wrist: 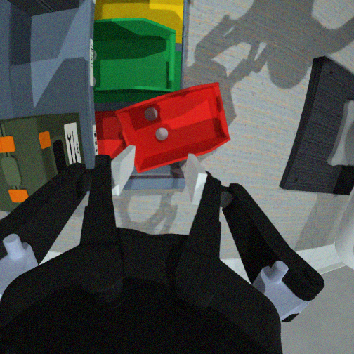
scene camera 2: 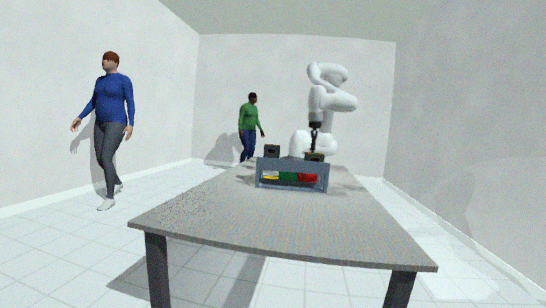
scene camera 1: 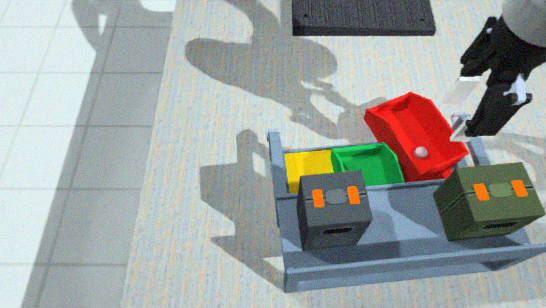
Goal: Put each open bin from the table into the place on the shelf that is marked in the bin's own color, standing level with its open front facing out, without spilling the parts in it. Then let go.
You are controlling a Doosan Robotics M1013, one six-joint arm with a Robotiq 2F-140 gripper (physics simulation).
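Frame: origin at the arm's base, x left, y back, z up, level; metres.
Seen in the pictures: gripper, fingertip midpoint: (scene camera 1: 455, 120).
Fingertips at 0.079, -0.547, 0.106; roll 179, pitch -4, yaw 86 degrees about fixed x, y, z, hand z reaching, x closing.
Observation:
Pixels of each thing's middle, then the offset from my fingertips to it, as dx, dy, dz. "*": a spot on its surface instead. Level surfaces: height alone.
- red bin, surface spot: (scene camera 1: 425, 127) * +0.002, +0.058, -0.114
- green bin, surface spot: (scene camera 1: 372, 167) * -0.114, -0.017, -0.132
- shelf, surface spot: (scene camera 1: 400, 212) * -0.112, -0.143, -0.039
- dark grey case, body centre: (scene camera 1: 330, 212) (scene camera 2: 271, 155) -0.233, -0.159, +0.022
- olive case, body centre: (scene camera 1: 483, 202) (scene camera 2: 313, 161) -0.003, -0.151, +0.009
- table, its level: dz -0.141
The red bin (scene camera 1: 425, 127) (scene camera 2: 307, 177) (wrist: 187, 120) sits skewed and looks tilted at the shelf's right end, its outer end jutting beyond the shelf edge. Two round parts show in it in the wrist view. Part of the red marked place (wrist: 106, 127) shows beside it. The green bin (scene camera 1: 372, 167) (scene camera 2: 288, 176) (wrist: 135, 62) stands straight in the shelf (scene camera 1: 400, 212) (scene camera 2: 292, 164) (wrist: 55, 55). The yellow marked place (scene camera 1: 309, 165) (scene camera 2: 271, 177) (wrist: 172, 20) is flat with no bin on it. My gripper (scene camera 1: 459, 109) (wrist: 160, 160) is partly open and empty, beside the red bin's near long side.
A dark grey case (scene camera 1: 335, 207) (scene camera 2: 272, 150) and an olive case (scene camera 1: 492, 200) (scene camera 2: 314, 157) (wrist: 30, 150) stand on the shelf top. A black plate (scene camera 1: 362, 17) (wrist: 312, 135) lies near the arm's base. Two people (scene camera 2: 112, 100) (scene camera 2: 250, 117) are on the floor beyond the table (scene camera 2: 280, 225).

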